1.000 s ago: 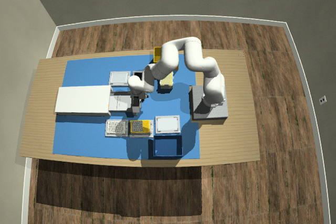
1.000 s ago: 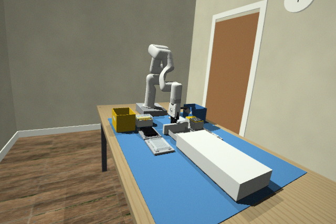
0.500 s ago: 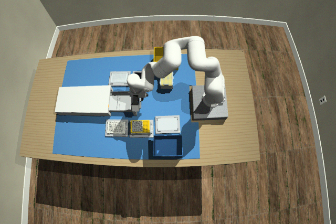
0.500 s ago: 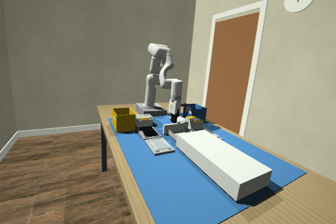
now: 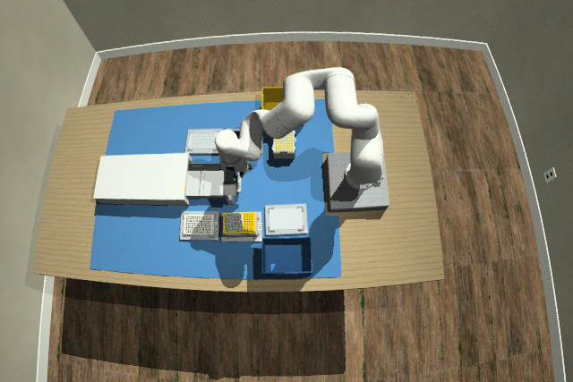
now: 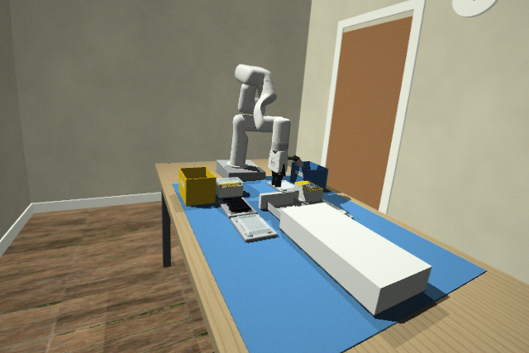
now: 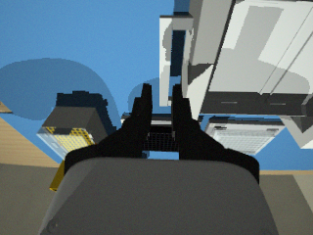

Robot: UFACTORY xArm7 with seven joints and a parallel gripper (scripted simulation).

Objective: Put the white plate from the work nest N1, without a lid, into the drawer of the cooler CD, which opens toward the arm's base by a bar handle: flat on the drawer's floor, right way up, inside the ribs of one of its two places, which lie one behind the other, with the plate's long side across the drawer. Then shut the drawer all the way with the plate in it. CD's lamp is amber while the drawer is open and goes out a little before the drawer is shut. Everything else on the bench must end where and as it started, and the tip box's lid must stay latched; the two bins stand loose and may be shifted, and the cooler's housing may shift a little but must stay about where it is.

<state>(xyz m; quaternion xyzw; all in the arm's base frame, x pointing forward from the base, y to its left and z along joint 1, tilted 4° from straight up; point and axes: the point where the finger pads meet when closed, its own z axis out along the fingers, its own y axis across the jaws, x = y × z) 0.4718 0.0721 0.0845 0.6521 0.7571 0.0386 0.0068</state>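
Now: hand 210 mm to the right of the white plate, 140 mm short of it and 90 mm above it. Also, from my hand: black plate: 190 mm to the right, 90 mm below, 20 mm ahead; yellow tip box: 180 mm to the left, 50 mm below, 40 mm behind; drawer: 140 mm ahead, 80 mm below, 20 mm to the left.
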